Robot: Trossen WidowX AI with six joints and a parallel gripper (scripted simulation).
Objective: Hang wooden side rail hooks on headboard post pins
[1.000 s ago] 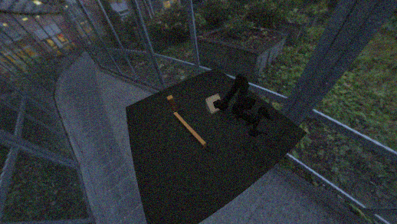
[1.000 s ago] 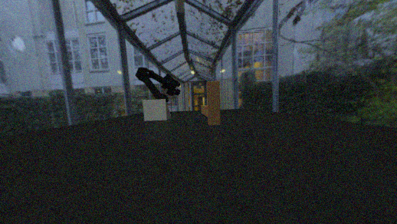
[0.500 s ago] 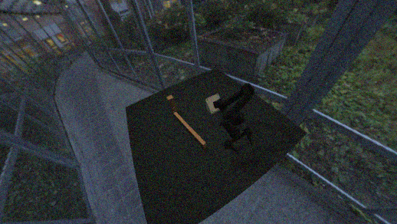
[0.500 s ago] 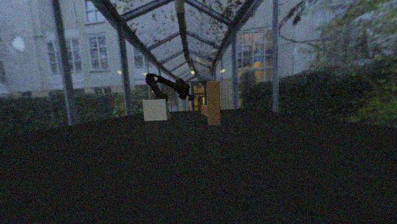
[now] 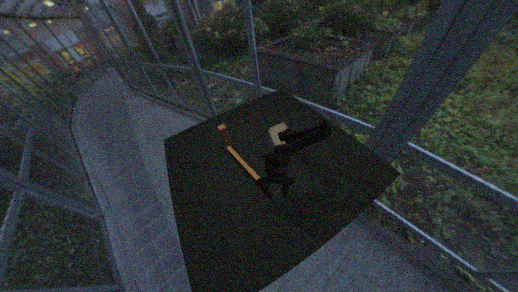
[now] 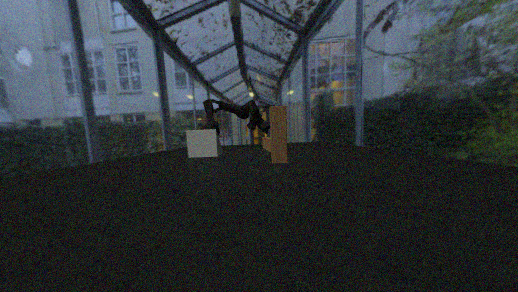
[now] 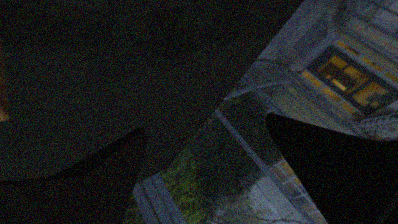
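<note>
Right now the headboard post is 60 mm ahead of my gripper tip, 590 mm to the right of it and 40 mm below it.
</note>
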